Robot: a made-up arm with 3 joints. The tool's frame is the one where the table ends. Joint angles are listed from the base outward.
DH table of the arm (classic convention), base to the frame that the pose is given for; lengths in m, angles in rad. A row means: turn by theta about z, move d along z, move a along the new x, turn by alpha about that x. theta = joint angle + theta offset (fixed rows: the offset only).
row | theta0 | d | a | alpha
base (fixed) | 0 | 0.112 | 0 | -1.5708
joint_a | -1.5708 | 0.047 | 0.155 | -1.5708
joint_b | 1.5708 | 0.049 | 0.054 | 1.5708
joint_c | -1.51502 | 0 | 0.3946 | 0
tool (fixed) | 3.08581 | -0.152 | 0 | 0
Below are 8 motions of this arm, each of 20 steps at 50 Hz.
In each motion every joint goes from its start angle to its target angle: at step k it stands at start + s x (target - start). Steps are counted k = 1, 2, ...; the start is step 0. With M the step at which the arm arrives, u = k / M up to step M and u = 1 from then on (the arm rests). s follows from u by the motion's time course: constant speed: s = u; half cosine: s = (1 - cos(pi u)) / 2; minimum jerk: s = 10 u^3 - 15 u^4 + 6 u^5.
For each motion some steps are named. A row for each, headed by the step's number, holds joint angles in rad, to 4 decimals.
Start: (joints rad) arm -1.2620 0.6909 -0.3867
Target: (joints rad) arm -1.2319 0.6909 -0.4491
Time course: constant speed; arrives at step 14
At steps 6, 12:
6: -1.2491 0.6909 -0.4134
12: -1.2362 0.6909 -0.4402

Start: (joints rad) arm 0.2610 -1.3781 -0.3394
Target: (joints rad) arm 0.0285 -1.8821 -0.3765
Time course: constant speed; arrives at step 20
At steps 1, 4, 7, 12, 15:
1: 0.2494 -1.4033 -0.3413
4: 0.2145 -1.4789 -0.3468
7: 0.1796 -1.5545 -0.3524
12: 0.1215 -1.6805 -0.3617
15: 0.0866 -1.7561 -0.3672

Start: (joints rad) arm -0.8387 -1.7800 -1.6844
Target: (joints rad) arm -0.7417 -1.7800 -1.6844
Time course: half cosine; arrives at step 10
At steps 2, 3, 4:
2: -0.8294 -1.7800 -1.6844
3: -0.8187 -1.7800 -1.6844
4: -0.8052 -1.7800 -1.6844

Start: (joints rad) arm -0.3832 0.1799 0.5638
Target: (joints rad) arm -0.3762 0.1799 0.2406
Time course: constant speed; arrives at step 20
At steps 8, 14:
8: -0.3804 0.1799 0.4345
14: -0.3783 0.1799 0.3376

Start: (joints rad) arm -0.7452 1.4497 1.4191
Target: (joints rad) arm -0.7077 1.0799 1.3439
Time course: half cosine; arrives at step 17
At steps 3, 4, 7, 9, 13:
3: -0.7424 1.4220 1.4135
4: -0.7403 1.4014 1.4093
7: -0.7316 1.3154 1.3918
9: -0.7247 1.2477 1.3780
13: -0.7126 1.1282 1.3537

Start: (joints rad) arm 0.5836 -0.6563 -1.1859
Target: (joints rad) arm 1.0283 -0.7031 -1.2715
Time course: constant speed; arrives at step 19
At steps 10, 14, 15, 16, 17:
10: 0.8177 -0.6809 -1.2310
14: 0.9113 -0.6908 -1.2490
15: 0.9347 -0.6932 -1.2535
16: 0.9581 -0.6957 -1.2580
17: 0.9815 -0.6982 -1.2625

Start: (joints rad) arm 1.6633 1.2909 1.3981
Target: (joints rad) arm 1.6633 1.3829 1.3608
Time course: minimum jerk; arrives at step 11
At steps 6, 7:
6: 1.6633 1.3447 1.3763
7: 1.6633 1.3593 1.3704

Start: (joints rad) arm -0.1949 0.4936 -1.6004
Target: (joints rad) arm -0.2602 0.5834 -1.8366
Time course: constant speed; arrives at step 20
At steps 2, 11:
2: -0.2014 0.5026 -1.6240
11: -0.2308 0.5430 -1.7303

